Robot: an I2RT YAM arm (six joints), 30 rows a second.
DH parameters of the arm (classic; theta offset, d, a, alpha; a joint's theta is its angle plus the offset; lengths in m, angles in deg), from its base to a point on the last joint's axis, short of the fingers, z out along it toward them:
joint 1: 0 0.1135 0.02 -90
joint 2: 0 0 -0.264 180
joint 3: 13.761 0 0.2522 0
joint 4: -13.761 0 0.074 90
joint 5: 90 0 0 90
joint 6: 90 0.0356 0 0
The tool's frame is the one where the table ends.
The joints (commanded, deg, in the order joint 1, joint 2, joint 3, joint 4, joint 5, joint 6), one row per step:
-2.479, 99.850, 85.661, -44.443, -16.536, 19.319
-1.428, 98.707, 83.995, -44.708, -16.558, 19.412
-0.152, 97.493, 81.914, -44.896, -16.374, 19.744
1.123, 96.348, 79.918, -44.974, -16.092, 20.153
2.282, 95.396, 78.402, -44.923, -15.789, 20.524
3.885, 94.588, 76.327, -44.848, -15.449, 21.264
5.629, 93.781, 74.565, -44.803, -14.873, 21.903
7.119, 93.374, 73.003, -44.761, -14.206, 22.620
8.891, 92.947, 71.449, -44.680, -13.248, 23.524
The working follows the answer.
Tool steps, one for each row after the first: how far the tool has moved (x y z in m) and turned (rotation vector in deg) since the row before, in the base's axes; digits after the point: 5 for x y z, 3 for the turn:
-0.00645, 0.00703, -0.00221, 0.092, 0.812, 0.986
-0.00745, 0.00809, -0.00405, 0.016, 1.149, 0.908
-0.00718, 0.00770, -0.00400, -0.065, 1.043, 0.795
-0.00572, 0.00674, -0.00254, -0.116, 0.612, 0.701
-0.00682, 0.00908, -0.00633, -0.048, 1.391, 0.814
-0.00666, 0.00945, -0.00477, -0.330, 1.053, 0.935
-0.00539, 0.00773, -0.00594, -0.446, 1.251, 0.577
-0.00589, 0.00888, -0.00576, -0.681, 1.177, 0.577

Tool pose at each row, in the base's axes (x y z in m, rotation vector in deg; rounded; the steps above come from the unrounded poses):
0.37373, -0.00604, 0.27940, 22.212, 147.525, 27.556
0.36728, 0.00099, 0.27719, 21.260, 148.598, 27.966
0.35983, 0.00908, 0.27313, 20.483, 149.980, 28.227
0.35265, 0.01678, 0.26913, 19.781, 151.234, 28.347
0.34693, 0.02352, 0.26660, 19.033, 152.051, 28.389
0.34010, 0.03260, 0.26027, 18.408, 153.638, 28.524
0.33344, 0.04205, 0.25550, 17.417, 154.978, 28.320
0.32805, 0.04978, 0.24956, 16.929, 156.425, 27.841
0.32217, 0.05866, 0.24380, 16.348, 157.834, 27.029

